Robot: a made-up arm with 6 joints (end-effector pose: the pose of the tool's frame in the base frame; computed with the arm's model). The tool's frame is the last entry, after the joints. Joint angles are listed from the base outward.
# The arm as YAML. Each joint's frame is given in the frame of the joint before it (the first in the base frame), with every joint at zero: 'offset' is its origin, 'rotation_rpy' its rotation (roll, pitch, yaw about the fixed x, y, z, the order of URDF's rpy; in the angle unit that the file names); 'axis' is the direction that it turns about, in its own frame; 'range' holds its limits. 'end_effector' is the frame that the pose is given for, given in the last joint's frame.
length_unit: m
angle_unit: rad
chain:
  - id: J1
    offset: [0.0, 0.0, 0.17]
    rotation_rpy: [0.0, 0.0, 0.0]
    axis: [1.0, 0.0, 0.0]
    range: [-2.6, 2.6]
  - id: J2
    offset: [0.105, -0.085, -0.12]
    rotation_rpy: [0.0, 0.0, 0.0]
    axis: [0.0, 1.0, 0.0]
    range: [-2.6, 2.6]
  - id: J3
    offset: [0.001, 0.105, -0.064]
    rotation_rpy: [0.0, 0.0, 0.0]
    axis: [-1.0, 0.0, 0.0]
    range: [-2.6, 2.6]
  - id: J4
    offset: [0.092, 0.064, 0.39]
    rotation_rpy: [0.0, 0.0, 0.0]
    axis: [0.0, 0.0, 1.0]
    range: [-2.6, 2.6]
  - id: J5
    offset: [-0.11, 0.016, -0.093]
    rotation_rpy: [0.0, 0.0, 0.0]
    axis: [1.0, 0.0, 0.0]
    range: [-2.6, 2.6]
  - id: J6
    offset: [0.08, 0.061, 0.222]
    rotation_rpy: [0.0, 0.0, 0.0]
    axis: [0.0, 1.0, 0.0]
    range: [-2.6, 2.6]
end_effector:
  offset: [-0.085, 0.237, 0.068]
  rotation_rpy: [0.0, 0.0, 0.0]
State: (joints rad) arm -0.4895 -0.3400 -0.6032 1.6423 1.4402 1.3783
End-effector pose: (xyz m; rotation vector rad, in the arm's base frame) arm 0.2644 0.0029 0.7172 -0.4723 1.8473 2.1713
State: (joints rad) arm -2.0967 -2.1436 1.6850 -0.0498 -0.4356 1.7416
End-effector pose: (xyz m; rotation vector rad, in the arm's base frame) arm 0.5048 0.0873 -0.3449 -0.5847 -1.8005 -0.7286
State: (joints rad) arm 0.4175 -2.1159 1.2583 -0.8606 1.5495 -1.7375
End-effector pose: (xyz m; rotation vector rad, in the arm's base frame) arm 0.0713 0.6307 0.2446 0.0119 1.4968 0.4151
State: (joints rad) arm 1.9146 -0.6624 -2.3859 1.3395 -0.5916 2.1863
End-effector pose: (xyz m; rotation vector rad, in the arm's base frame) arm -0.0233 0.5196 -0.0477 1.6587 -1.4177 0.6607
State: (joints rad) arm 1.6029 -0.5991 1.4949 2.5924 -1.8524 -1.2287
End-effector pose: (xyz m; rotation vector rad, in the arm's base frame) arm 0.2225 0.0270 0.1500 0.2436 2.2176 -1.8145
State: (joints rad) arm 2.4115 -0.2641 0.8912 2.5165 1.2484 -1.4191
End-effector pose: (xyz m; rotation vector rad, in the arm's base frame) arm 0.2168 -0.5444 0.3453 2.7176 -0.6579 1.3500
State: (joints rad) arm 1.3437 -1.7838 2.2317 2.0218 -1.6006 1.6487
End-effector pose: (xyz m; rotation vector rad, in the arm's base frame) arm 0.1812 0.3111 0.1298 -1.7510 1.5612 -0.8065
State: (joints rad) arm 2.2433 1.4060 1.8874 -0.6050 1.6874 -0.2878
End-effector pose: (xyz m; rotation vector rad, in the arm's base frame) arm -0.0732 -0.3840 0.6095 2.1399 0.0228 0.7012
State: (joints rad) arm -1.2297 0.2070 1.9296 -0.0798 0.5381 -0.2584
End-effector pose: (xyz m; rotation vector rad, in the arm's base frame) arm -0.0222 -0.3732 -0.5794 -2.5764 0.0837 0.3871
